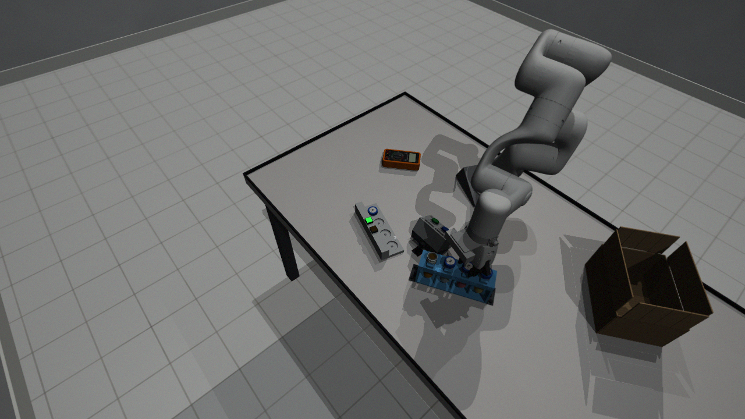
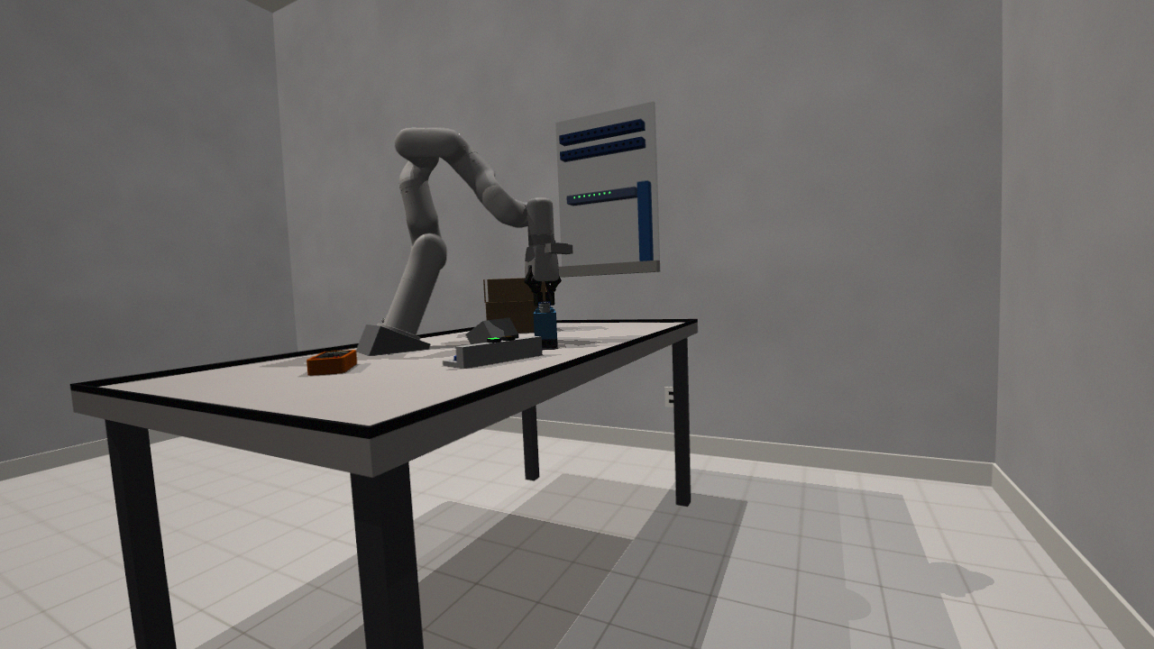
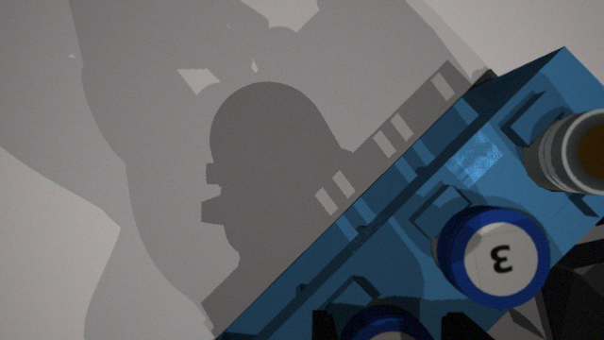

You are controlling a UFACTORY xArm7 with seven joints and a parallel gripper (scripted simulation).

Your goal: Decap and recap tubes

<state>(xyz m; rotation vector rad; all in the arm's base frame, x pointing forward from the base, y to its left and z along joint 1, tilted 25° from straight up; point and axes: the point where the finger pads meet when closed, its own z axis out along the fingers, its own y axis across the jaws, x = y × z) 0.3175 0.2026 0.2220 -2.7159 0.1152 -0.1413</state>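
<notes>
Now: the cap 2 10 mm below my hand. From my hand the other things lie so: cap 3: 40 mm to the right, 30 mm ahead, 20 mm below; then blue key: 170 mm to the right, 60 mm below, 50 mm behind; then cap 1: 40 mm to the left, 40 mm behind, 20 mm below.
</notes>
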